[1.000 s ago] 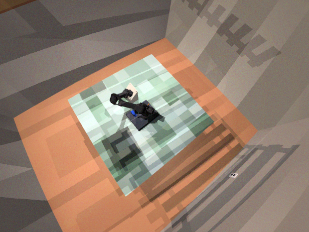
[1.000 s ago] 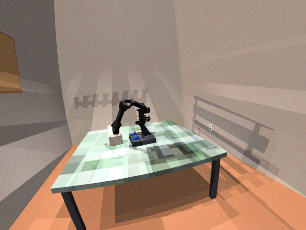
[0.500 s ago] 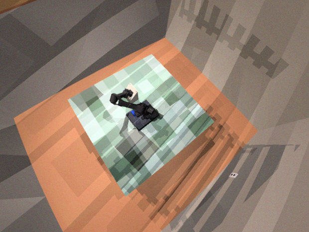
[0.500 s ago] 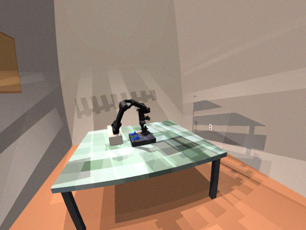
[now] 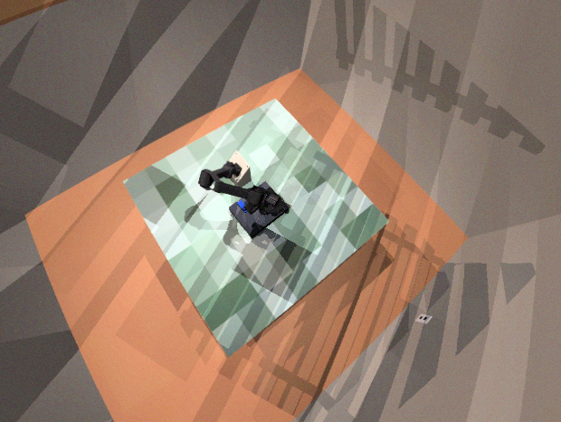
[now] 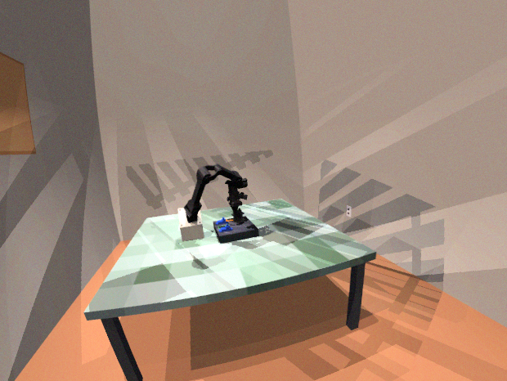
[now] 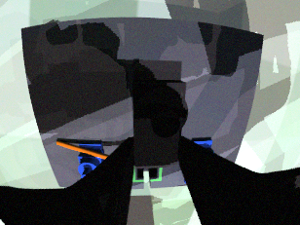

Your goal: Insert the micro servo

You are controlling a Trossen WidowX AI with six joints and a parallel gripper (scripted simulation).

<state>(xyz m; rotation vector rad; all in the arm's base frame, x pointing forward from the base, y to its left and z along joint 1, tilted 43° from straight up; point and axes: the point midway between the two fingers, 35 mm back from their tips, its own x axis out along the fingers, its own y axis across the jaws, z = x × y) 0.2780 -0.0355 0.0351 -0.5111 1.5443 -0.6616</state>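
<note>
Now: gripper tip 2 cm short of the dark deck and 10 cm above it.
</note>
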